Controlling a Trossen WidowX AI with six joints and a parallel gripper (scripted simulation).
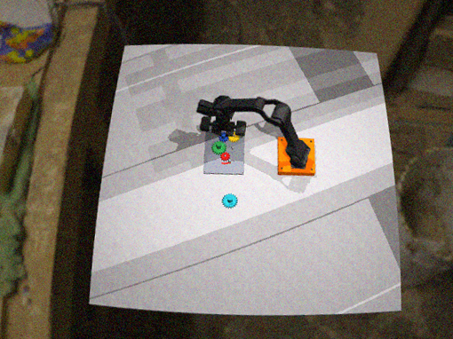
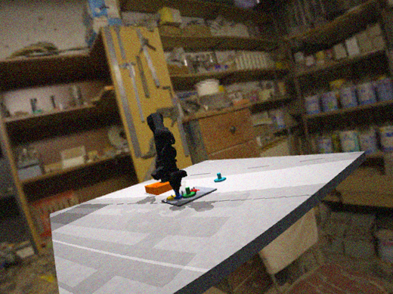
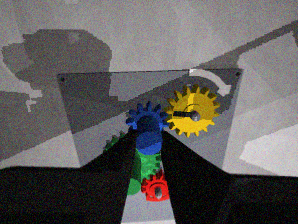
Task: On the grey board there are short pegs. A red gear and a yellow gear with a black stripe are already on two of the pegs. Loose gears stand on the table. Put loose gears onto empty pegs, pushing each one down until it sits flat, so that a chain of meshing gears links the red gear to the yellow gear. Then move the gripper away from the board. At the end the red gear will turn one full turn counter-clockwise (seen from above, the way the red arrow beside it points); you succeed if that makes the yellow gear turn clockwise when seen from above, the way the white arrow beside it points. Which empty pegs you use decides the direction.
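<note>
Now: gripper tip 1 cm above the blue gear. Round my gripper tip: white arrow (6 cm behind, 4 cm to the right, 3 cm below); yellow gear (4 cm behind, 2 cm below, 1 cm to the right); green gear (5 cm to the left, 2 cm below, 2 cm ahead).
</note>
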